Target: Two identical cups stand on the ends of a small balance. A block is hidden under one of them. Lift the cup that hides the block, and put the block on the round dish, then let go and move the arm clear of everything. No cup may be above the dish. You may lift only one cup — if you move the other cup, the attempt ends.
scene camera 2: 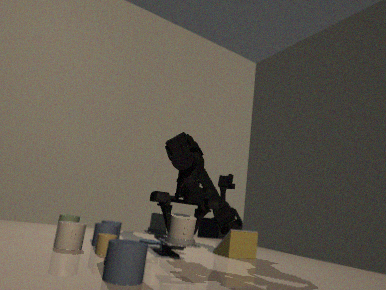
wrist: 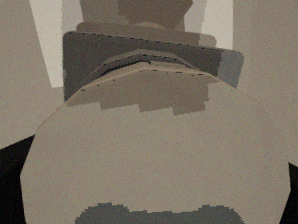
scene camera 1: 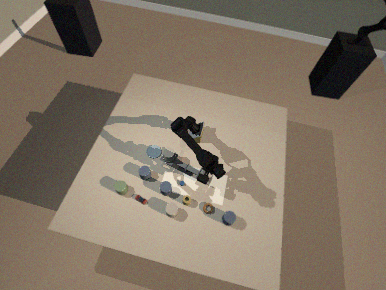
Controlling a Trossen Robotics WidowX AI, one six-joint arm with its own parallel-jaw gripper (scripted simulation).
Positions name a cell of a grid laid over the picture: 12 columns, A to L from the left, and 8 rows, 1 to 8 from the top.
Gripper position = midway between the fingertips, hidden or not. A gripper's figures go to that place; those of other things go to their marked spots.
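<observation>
I find my gripper (wrist: G6) 10 cm from the lens. And there is a cup (wrist: G5) as well, which is 5 cm from the lens.
</observation>
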